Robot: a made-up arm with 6 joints. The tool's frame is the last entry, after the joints. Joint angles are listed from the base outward.
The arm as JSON. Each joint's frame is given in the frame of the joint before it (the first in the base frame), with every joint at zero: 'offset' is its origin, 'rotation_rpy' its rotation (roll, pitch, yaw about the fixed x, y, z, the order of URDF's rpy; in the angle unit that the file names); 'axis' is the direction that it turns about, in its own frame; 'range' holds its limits. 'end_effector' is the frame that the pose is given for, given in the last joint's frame.
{
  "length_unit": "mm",
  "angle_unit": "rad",
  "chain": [
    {
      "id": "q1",
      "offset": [
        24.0,
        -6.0,
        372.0
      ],
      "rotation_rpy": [
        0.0,
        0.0,
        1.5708
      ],
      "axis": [
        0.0,
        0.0,
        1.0
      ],
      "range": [
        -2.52,
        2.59
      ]
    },
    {
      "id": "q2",
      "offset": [
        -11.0,
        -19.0,
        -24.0
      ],
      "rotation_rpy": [
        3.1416,
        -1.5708,
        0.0
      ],
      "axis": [
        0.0,
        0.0,
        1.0
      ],
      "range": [
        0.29,
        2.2
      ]
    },
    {
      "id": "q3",
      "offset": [
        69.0,
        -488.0,
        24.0
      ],
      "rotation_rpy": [
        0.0,
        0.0,
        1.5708
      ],
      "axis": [
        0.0,
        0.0,
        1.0
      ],
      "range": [
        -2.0,
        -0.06
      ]
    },
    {
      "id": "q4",
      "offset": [
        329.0,
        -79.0,
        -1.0
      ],
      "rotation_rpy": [
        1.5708,
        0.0,
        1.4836
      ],
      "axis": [
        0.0,
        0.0,
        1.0
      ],
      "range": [
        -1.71,
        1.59
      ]
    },
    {
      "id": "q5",
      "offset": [
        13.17,
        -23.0,
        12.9
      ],
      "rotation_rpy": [
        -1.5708,
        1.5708,
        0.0
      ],
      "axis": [
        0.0,
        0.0,
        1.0
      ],
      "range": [
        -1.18,
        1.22
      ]
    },
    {
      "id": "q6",
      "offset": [
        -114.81,
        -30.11,
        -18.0
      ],
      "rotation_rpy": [
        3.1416,
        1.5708,
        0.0
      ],
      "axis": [
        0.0,
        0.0,
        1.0
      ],
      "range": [
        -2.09,
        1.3
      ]
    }
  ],
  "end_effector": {
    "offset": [
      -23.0,
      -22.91,
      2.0
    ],
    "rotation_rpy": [
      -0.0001,
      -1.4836,
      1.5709
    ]
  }
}
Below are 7 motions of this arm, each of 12 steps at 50 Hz.
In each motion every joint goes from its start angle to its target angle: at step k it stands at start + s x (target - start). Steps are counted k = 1, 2, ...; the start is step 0. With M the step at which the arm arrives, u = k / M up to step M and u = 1 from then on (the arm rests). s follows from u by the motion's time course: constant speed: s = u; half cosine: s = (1 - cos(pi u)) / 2; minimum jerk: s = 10 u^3 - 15 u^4 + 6 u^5.
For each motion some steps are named. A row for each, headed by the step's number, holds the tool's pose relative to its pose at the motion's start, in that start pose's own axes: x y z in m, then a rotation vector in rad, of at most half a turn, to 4 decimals.
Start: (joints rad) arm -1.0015 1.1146 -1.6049 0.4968 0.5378 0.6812
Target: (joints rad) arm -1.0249 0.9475 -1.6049 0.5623 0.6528 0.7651
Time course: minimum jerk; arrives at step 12
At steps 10, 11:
10: -0.1028 0.0388 -0.0254 0.0770 0.0261 0.0933
11: -0.1060 0.0398 -0.0264 0.0792 0.0272 0.0963

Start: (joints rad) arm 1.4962 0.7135 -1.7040 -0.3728 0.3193 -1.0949
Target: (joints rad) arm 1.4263 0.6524 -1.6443 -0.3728 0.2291 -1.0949
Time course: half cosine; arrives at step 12
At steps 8, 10, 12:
8: -0.0220 -0.0091 0.0040 -0.0315 0.0043 -0.0723
10: -0.0274 -0.0111 0.0053 -0.0396 0.0050 -0.0897
12: -0.0294 -0.0118 0.0058 -0.0426 0.0052 -0.0961

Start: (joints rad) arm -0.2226 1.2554 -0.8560 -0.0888 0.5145 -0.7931
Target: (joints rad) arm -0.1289 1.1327 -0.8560 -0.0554 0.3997 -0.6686
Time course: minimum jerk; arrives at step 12
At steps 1, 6, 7, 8, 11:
1: -0.0003 0.0000 0.0002 0.0005 -0.0011 -0.0006
6: -0.0280 0.0051 0.0141 0.0516 -0.1140 -0.0532
7: -0.0370 0.0067 0.0179 0.0679 -0.1501 -0.0674
8: -0.0451 0.0082 0.0210 0.0826 -0.1827 -0.0792
11: -0.0575 0.0105 0.0252 0.1049 -0.2322 -0.0954

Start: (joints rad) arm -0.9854 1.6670 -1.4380 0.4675 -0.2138 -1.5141
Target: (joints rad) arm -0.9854 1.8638 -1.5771 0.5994 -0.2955 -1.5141
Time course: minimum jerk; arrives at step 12
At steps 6, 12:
6: 0.0455 0.0240 -0.0045 0.0622 0.0278 -0.0118
12: 0.0891 0.0515 -0.0120 0.1228 0.0597 -0.0247

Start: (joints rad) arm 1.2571 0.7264 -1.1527 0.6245 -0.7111 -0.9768
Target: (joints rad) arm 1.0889 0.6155 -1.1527 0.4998 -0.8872 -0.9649
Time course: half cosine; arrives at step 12
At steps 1, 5, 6, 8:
1: -0.0004 -0.0011 0.0012 -0.0027 -0.0047 -0.0043
5: -0.0099 -0.0232 0.0261 -0.0594 -0.1036 -0.0917
6: -0.0144 -0.0304 0.0356 -0.0804 -0.1405 -0.1226
8: -0.0243 -0.0432 0.0544 -0.1214 -0.2130 -0.1807

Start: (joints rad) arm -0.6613 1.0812 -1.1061 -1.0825 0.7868 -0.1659
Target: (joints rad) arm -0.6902 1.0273 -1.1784 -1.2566 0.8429 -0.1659
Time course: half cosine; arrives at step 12
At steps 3, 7, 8, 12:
3: -0.0048 -0.0088 -0.0042 -0.0026 0.0086 -0.0307
7: -0.0224 -0.0371 -0.0189 -0.0089 0.0404 -0.1326
8: -0.0271 -0.0439 -0.0228 -0.0100 0.0492 -0.1581
12: -0.0375 -0.0580 -0.0311 -0.0116 0.0683 -0.2110

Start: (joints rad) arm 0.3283 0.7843 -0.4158 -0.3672 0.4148 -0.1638
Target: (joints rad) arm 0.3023 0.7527 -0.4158 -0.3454 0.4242 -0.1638
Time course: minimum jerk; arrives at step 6
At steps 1, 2, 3, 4, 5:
1: -0.0003 -0.0001 -0.0002 0.0015 -0.0003 -0.0006
2: -0.0017 -0.0004 -0.0013 0.0089 -0.0016 -0.0038
3: -0.0042 -0.0008 -0.0032 0.0210 -0.0039 -0.0090
4: -0.0066 -0.0012 -0.0050 0.0332 -0.0063 -0.0142
5: -0.0080 -0.0014 -0.0061 0.0404 -0.0078 -0.0173

